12 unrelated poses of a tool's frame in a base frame.
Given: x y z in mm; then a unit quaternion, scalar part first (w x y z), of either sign.
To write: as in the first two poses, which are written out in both.
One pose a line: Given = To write
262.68, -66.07, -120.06, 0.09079, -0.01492, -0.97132, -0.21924 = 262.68, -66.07, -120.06, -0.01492, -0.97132, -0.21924, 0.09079
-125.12, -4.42, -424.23, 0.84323, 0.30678, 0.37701, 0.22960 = -125.12, -4.42, -424.23, 0.30678, 0.37701, 0.22960, 0.84323
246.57, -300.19, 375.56, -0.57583, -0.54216, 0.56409, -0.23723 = 246.57, -300.19, 375.56, 0.54216, -0.56409, 0.23723, 0.57583
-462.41, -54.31, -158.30, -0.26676, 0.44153, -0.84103, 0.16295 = -462.41, -54.31, -158.30, -0.44153, 0.84103, -0.16295, 0.26676
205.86, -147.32, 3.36, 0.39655, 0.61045, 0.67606, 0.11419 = 205.86, -147.32, 3.36, 0.61045, 0.67606, 0.11419, 0.39655
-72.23, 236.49, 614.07, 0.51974, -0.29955, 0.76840, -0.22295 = -72.23, 236.49, 614.07, -0.29955, 0.76840, -0.22295, 0.51974
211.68, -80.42, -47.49, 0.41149, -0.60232, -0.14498, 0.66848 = 211.68, -80.42, -47.49, -0.60232, -0.14498, 0.66848, 0.41149
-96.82, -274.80, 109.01, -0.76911, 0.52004, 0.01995, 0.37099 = -96.82, -274.80, 109.01, -0.52004, -0.01995, -0.37099, 0.76911
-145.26, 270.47, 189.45, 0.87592, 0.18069, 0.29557, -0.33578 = -145.26, 270.47, 189.45, 0.18069, 0.29557, -0.33578, 0.87592
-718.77, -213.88, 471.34, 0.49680, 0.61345, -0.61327, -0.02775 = -718.77, -213.88, 471.34, 0.61345, -0.61327, -0.02775, 0.49680
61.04, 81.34, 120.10, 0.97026, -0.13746, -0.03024, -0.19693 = 61.04, 81.34, 120.10, -0.13746, -0.03024, -0.19693, 0.97026
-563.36, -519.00, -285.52, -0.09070, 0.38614, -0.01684, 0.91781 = -563.36, -519.00, -285.52, -0.38614, 0.01684, -0.91781, 0.09070
